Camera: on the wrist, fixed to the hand. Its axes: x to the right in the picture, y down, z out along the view.
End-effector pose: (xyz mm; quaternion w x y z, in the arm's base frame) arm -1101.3 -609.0 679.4 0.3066 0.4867 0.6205 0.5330
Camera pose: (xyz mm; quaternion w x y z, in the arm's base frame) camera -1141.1 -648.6 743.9 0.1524 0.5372 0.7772 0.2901
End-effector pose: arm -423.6 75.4 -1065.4 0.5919 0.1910 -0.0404 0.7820
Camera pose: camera -486.3 65.7 -1122.7 0.5264 0.3753 0.2221 0.7299
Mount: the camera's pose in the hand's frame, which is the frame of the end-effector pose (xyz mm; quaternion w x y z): -14.5 52.5 -65.9 0.9451 0.3248 -0.0014 -0.0372
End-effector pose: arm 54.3 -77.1 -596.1 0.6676 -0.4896 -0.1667 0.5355
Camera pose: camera 69.2 -123.9 -666.1 0.8096 -0.2389 -0.0028 0.5361
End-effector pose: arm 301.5 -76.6 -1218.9 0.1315 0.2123 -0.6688 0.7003
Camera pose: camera 281.6 -13.5 -1273.0 0.0804 0.2692 -0.3969 0.8738
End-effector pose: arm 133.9 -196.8 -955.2 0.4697 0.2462 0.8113 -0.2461
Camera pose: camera 131.1 -117.9 -922.4 0.3559 0.3547 0.6953 -0.5139
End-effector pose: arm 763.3 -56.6 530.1 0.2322 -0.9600 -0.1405 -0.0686
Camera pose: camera 761.0 -135.5 563.0 0.5285 -0.8267 -0.1911 -0.0265
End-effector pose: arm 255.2 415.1 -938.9 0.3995 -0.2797 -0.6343 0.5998
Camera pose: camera 311.8 444.9 -995.6 0.4898 -0.1101 -0.4156 0.7584
